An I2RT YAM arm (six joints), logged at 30 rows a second.
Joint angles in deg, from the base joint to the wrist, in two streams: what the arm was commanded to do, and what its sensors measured. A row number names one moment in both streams.
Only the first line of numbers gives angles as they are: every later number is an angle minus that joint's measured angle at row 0.
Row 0, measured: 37.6 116.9 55.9 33.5 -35.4 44.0
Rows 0 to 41, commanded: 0.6 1.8 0.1 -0.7 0.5 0.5; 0.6 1.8 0.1 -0.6 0.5 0.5; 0.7 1.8 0.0 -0.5 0.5 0.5; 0.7 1.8 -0.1 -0.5 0.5 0.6; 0.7 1.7 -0.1 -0.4 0.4 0.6; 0.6 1.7 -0.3 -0.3 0.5 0.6; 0.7 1.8 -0.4 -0.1 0.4 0.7; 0.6 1.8 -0.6 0.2 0.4 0.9; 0.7 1.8 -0.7 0.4 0.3 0.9; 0.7 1.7 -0.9 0.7 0.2 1.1; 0.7 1.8 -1.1 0.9 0.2 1.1; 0.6 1.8 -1.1 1.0 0.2 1.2; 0.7 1.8 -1.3 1.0 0.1 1.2; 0.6 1.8 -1.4 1.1 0.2 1.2; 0.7 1.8 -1.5 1.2 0.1 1.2; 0.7 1.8 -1.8 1.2 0.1 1.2; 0.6 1.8 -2.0 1.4 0.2 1.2; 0.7 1.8 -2.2 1.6 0.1 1.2; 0.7 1.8 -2.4 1.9 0.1 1.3; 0.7 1.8 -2.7 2.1 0.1 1.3; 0.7 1.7 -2.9 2.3 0.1 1.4; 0.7 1.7 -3.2 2.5 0.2 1.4; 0.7 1.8 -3.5 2.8 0.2 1.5; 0.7 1.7 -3.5 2.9 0.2 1.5; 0.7 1.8 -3.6 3.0 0.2 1.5; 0.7 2.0 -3.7 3.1 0.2 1.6; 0.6 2.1 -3.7 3.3 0.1 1.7; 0.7 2.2 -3.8 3.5 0.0 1.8; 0.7 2.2 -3.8 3.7 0.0 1.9; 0.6 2.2 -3.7 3.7 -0.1 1.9; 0.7 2.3 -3.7 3.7 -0.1 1.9; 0.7 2.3 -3.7 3.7 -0.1 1.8; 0.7 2.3 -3.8 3.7 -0.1 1.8; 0.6 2.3 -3.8 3.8 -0.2 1.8; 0.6 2.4 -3.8 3.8 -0.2 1.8; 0.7 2.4 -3.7 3.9 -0.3 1.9; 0.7 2.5 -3.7 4.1 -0.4 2.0; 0.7 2.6 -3.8 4.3 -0.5 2.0; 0.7 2.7 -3.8 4.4 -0.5 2.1; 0.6 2.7 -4.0 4.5 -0.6 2.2; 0.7 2.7 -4.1 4.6 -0.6 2.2; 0.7 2.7 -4.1 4.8 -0.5 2.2
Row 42, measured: 0.0 0.4 -2.6 6.2 0.2 1.5
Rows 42 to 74, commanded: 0.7 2.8 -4.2 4.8 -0.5 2.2; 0.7 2.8 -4.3 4.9 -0.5 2.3; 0.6 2.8 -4.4 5.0 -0.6 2.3; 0.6 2.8 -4.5 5.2 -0.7 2.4; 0.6 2.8 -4.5 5.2 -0.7 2.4; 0.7 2.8 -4.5 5.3 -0.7 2.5; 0.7 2.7 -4.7 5.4 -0.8 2.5; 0.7 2.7 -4.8 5.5 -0.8 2.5; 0.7 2.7 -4.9 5.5 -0.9 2.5; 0.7 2.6 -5.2 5.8 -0.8 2.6; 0.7 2.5 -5.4 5.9 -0.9 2.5; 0.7 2.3 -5.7 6.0 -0.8 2.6; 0.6 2.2 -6.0 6.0 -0.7 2.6; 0.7 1.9 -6.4 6.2 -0.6 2.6; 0.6 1.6 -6.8 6.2 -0.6 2.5; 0.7 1.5 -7.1 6.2 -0.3 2.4; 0.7 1.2 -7.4 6.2 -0.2 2.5; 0.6 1.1 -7.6 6.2 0.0 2.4; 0.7 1.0 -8.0 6.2 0.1 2.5; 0.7 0.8 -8.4 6.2 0.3 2.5; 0.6 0.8 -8.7 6.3 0.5 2.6; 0.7 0.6 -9.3 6.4 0.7 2.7; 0.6 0.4 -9.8 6.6 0.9 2.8; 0.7 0.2 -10.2 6.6 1.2 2.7; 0.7 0.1 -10.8 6.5 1.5 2.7; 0.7 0.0 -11.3 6.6 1.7 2.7; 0.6 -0.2 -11.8 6.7 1.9 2.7; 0.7 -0.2 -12.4 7.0 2.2 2.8; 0.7 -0.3 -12.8 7.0 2.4 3.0; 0.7 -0.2 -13.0 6.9 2.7 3.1; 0.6 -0.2 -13.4 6.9 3.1 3.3; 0.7 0.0 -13.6 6.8 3.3 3.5; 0.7 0.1 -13.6 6.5 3.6 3.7
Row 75, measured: 0.0 -1.7 -10.7 14.7 2.0 2.3
